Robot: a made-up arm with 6 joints.
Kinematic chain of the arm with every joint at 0, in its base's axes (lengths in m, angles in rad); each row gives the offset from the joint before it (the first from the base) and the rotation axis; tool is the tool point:
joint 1: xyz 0 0 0.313 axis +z
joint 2: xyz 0 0 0 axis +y
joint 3: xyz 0 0 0.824 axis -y
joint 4: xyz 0 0 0 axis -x
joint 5: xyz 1.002 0 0 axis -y
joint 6: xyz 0 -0.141 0 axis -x
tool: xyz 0 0 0
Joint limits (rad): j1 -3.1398..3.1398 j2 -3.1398..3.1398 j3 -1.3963..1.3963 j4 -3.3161..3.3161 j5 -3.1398..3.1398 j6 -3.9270..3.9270
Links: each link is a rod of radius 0.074 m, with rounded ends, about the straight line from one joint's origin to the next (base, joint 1, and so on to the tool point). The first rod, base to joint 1, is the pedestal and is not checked.
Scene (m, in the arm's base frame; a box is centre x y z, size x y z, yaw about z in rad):
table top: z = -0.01
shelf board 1: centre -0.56 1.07 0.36 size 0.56 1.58 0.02 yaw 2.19
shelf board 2: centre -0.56 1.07 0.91 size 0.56 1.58 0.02 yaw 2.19
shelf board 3: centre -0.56 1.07 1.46 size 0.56 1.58 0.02 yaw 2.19
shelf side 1: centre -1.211 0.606 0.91 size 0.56 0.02 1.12 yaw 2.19
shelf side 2: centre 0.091 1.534 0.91 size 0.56 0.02 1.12 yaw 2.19
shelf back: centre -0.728 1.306 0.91 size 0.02 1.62 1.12 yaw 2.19
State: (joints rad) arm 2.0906 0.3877 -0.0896 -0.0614 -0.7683 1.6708
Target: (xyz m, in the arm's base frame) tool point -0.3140 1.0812 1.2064
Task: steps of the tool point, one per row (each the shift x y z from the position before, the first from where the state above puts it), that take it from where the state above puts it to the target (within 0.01 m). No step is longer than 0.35 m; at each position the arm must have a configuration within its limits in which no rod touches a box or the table.
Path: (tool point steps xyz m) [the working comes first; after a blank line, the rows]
Joints at the target: 1.9790 0.1437 0.2240 -0.0171 -0.7683 1.6708
Straight joint move there: touches shelf board 2.

1: 0.1437 -0.1870 0.0293
2: 0.1337 -0.2022 -0.0293
3: 0.0471 0.0568 0.2913
4: 0.0844 -0.0467 0.3072
5: -0.1127 0.1796 0.0240
6: -0.1375 0.1714 -0.0239

